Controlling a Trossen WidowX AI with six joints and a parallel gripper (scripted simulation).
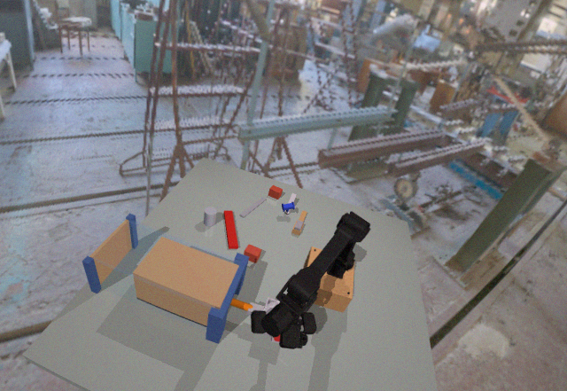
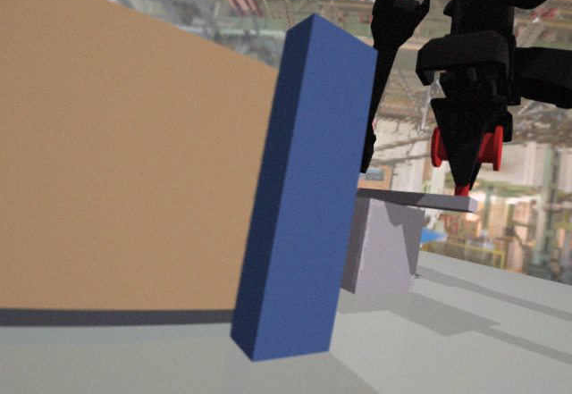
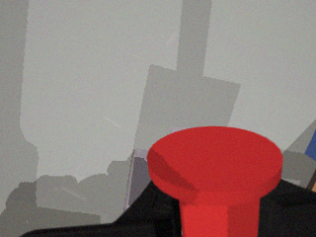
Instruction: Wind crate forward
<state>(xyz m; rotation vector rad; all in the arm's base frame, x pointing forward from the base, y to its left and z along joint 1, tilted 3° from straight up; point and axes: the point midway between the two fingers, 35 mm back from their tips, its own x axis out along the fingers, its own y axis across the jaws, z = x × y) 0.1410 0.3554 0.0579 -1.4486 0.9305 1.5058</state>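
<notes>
Now: gripper tip 4 cm to the left of the winch handle with red knob, 1 cm short of it and 1 cm above it. Also, from my gripper tip: grey winch 11 cm to the right, 8 cm below, 1 cm ahead; then blue steel frame 18 cm ahead, 9 cm to the right, 1 cm below; then red bar 47 cm to the right, 34 cm ahead, 11 cm below.
</notes>
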